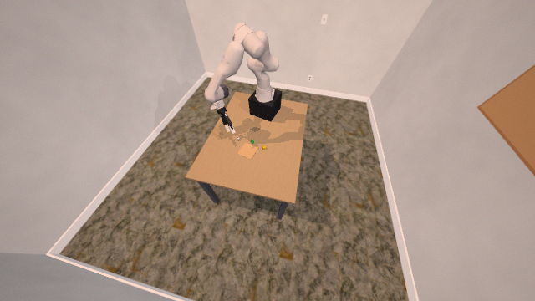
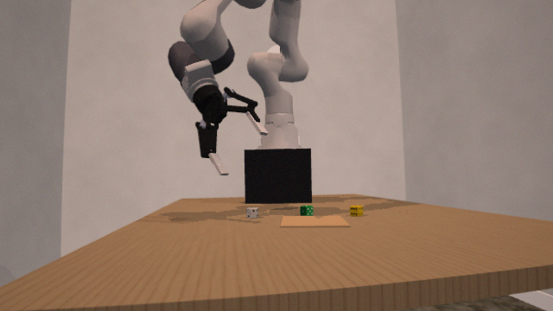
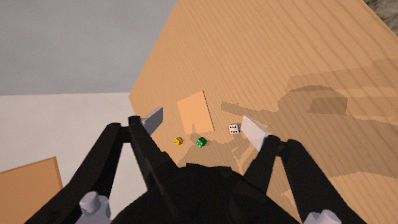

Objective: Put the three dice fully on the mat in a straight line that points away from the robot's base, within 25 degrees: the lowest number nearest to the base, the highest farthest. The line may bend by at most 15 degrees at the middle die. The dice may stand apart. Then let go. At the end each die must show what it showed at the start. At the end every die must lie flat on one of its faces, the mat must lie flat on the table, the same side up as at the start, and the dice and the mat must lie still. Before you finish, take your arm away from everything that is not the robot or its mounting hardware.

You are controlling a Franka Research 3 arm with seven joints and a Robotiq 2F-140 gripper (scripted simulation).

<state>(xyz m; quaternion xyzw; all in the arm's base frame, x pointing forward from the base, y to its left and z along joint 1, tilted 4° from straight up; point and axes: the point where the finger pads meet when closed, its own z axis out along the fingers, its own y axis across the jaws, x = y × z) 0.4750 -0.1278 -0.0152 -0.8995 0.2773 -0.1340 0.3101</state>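
The white die is 50 mm behind my hand, 20 mm to the left of it and 150 mm below it. Round my hand: tan mat: 40 mm ahead, 160 mm to the left, 160 mm below; then green die: 70 mm behind, 160 mm to the left, 150 mm below; then yellow die: 40 mm behind, 290 mm to the left, 150 mm below.
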